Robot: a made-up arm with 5 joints.
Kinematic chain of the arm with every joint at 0, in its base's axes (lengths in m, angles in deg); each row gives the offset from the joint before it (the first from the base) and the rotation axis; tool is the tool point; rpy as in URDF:
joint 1: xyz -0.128 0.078 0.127 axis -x
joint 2: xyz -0.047 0.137 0 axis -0.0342 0.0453 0.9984
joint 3: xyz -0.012 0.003 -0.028 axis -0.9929 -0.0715 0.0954
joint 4: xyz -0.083 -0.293 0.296 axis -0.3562 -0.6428 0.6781
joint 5: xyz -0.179 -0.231 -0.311 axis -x
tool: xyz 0.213 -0.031 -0.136 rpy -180 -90 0
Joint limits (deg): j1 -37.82..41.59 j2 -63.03..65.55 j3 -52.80..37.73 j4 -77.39..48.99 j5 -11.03..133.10
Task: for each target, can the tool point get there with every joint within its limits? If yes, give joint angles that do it. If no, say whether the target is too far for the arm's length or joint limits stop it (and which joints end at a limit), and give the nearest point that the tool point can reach.
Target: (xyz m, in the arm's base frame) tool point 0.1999 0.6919 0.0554
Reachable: no: joint limits stop it (at a limit: joint 1, joint 2, joint 3, joint 4) | nearest point 0.3034 0.5463 0.2047 | short by 0.233 m
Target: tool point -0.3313 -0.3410 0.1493
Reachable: yes | joints 9.40 11.02 16.21 -26.64 11.95
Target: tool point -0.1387 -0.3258 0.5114
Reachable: yes | joints -4.45 -13.47 29.79 29.55 94.35
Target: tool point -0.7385 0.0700 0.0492
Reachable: yes | joints -22.31 -21.11 6.94 -56.11 34.59
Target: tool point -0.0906 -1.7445 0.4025
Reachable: no: too far | nearest point -0.1443 -0.5172 0.1512 | short by 1.254 m
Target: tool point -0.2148 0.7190 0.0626
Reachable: no: joint limits stop it (at a limit: joint 1, joint 2, joint 3, joint 5) | nearest point -0.3971 0.6552 0.0487 | short by 0.194 m
